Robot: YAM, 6 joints.
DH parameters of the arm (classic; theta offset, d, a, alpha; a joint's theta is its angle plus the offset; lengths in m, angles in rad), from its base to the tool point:
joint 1: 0 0.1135 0.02 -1.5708
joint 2: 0 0 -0.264 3.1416
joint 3: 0.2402 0 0.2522 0
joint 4: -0.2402 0 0.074 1.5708
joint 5: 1.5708 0 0 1.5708
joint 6: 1.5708 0.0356 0 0
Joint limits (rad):
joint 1: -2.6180..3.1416
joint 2: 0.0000..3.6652
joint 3: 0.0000..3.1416
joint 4: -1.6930..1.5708
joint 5: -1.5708..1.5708
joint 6: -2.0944..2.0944
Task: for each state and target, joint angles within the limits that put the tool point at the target. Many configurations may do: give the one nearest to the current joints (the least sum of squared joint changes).
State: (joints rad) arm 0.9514 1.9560 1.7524 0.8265 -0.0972 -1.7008
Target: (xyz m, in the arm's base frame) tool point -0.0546 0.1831 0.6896
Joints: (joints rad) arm 1.8212 1.6160 2.3189 0.7679 -0.2132 -1.7008
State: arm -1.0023 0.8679 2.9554 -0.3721 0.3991 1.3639
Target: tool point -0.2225 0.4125 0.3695
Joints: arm -1.1092 0.2682 2.8464 -1.0571 0.4500 1.3639
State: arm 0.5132 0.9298 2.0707 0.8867 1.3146 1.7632
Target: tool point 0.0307 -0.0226 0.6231
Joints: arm 0.5288 0.9930 1.7227 0.8823 1.3871 1.7632
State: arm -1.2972 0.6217 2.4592 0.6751 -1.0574 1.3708
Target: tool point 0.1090 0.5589 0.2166
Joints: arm -1.7081 0.1479 2.7184 0.7682 -1.0831 1.3708
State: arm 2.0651 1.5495 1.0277 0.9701 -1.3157 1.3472
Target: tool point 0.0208 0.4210 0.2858
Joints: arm 1.4420 1.9028 1.2519 0.9259 -1.2228 1.3472
